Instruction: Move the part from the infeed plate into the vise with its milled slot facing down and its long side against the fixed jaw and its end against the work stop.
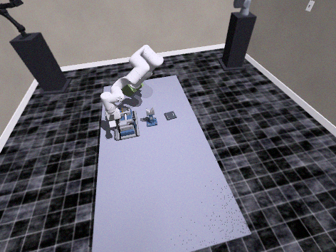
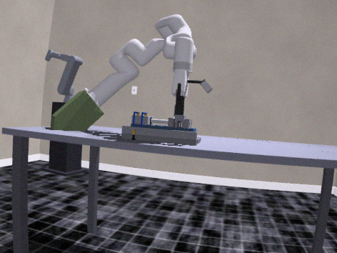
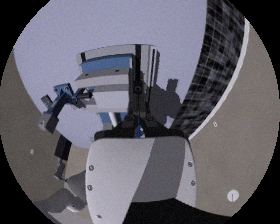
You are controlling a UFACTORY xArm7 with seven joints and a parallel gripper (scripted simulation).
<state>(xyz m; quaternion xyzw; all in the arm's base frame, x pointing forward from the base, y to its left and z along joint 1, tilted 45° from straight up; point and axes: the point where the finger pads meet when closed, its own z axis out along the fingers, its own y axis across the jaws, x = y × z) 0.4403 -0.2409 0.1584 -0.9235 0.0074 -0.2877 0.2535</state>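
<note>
My gripper is now 1 cm past the part, 4 cm to the right of it and 4 cm above it. Also, from my hand: air cylinder: 17 cm behind, 4 cm to the left, 5 cm below; then blue vise bed: 8 cm behind, 5 cm to the left, 9 cm below.
</note>
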